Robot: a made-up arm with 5 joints.
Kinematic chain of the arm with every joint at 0, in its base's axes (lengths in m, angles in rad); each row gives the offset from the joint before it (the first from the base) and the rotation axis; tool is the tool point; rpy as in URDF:
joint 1: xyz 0.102 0 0.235 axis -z
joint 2: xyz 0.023 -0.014 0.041 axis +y
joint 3: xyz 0.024 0 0.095 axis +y
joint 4: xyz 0.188 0 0.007 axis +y
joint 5: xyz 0.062 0.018 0 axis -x
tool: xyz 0 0 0 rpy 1.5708 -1.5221 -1.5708
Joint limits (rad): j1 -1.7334..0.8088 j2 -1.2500..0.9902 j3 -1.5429..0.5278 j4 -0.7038..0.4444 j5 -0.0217..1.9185
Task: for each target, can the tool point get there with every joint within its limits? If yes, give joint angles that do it. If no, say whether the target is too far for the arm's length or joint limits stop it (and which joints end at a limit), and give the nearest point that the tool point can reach.
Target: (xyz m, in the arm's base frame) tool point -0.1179 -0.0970 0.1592
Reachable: no: joint limits stop it (at a limit: joint 2, joint 3, joint 4) | nearest point -0.1696 -0.1198 0.3648 | short by 0.213 m
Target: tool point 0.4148 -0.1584 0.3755
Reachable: yes | joints 0.4801 0.7444 -0.9220 0.0842 1.1744
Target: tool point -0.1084 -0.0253 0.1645
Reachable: no: joint limits stop it (at a limit: joint 2, joint 3, joint 4) | nearest point -0.1927 -0.0354 0.3648 | short by 0.218 m
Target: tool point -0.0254 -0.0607 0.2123
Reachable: no: joint limits stop it (at a limit: joint 2, joint 3, joint 4) | nearest point -0.1660 -0.1277 0.3648 | short by 0.218 m
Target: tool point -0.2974 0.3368 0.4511
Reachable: no: too far | nearest point -0.1267 0.1928 0.4002 | short by 0.229 m
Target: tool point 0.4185 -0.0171 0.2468
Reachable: yes | joints 0.0665 0.4900 -0.0654 0.0932 1.7579
